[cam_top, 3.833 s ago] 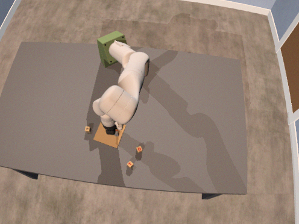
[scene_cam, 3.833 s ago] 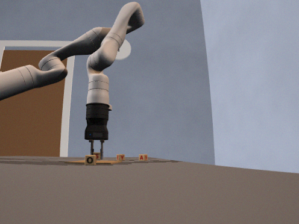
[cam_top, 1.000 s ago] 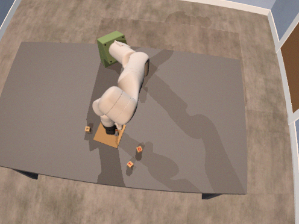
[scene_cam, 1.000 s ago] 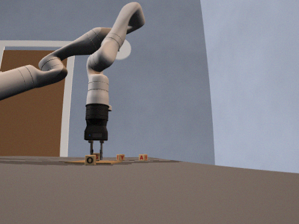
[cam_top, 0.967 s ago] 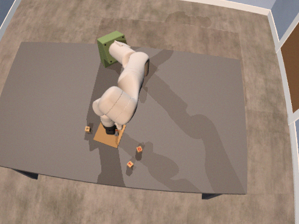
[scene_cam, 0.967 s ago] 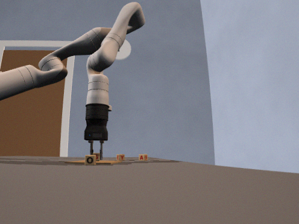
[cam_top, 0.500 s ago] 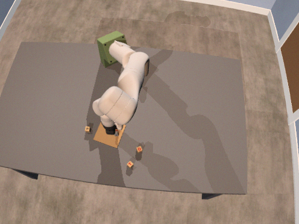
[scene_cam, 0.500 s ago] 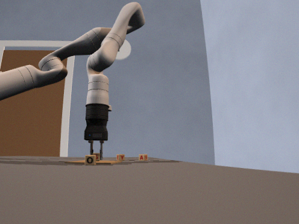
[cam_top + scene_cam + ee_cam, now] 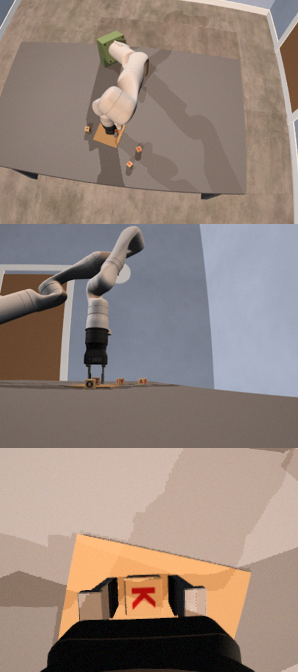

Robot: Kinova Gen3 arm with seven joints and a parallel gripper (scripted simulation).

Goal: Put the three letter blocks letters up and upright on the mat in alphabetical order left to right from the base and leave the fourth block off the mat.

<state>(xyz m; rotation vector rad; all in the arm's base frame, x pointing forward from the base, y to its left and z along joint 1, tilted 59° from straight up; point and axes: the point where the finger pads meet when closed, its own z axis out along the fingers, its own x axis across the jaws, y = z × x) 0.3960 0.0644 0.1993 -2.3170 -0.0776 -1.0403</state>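
Now: the orange mat 40 mm to the right of my hand, 20 mm below it and 20 mm ahead of it.
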